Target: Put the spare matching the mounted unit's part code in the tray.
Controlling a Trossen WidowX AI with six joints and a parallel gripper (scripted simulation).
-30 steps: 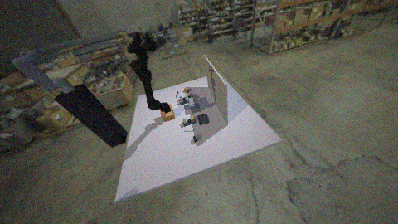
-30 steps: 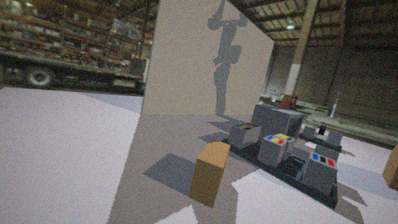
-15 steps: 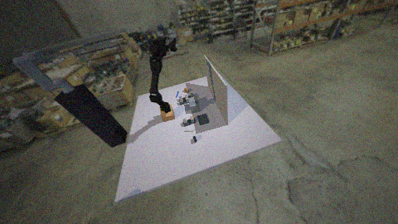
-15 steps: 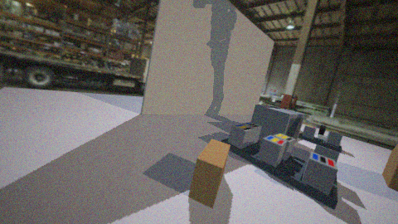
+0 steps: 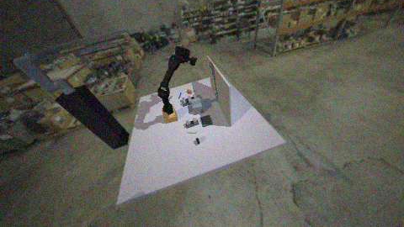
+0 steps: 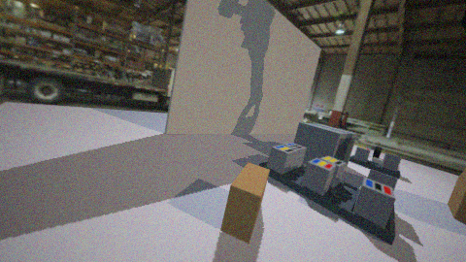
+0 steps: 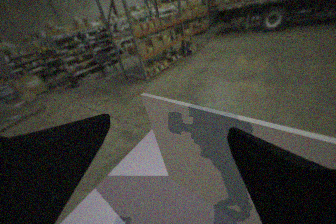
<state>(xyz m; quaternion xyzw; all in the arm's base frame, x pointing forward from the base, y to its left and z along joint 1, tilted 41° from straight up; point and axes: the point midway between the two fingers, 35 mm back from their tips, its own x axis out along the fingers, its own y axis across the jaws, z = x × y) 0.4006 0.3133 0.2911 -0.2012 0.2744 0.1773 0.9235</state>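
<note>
My gripper tip is now 530 mm above the grey spare, 140 mm to the right of it and 60 mm past it. Round my gripper tip: tall beige panel (340 mm below, 170 mm ahead, 100 mm to the right); then tall grey box (520 mm below, 90 mm behind, 60 mm to the right); then cardboard box (540 mm below, 300 mm to the left, 100 mm behind).
</note>
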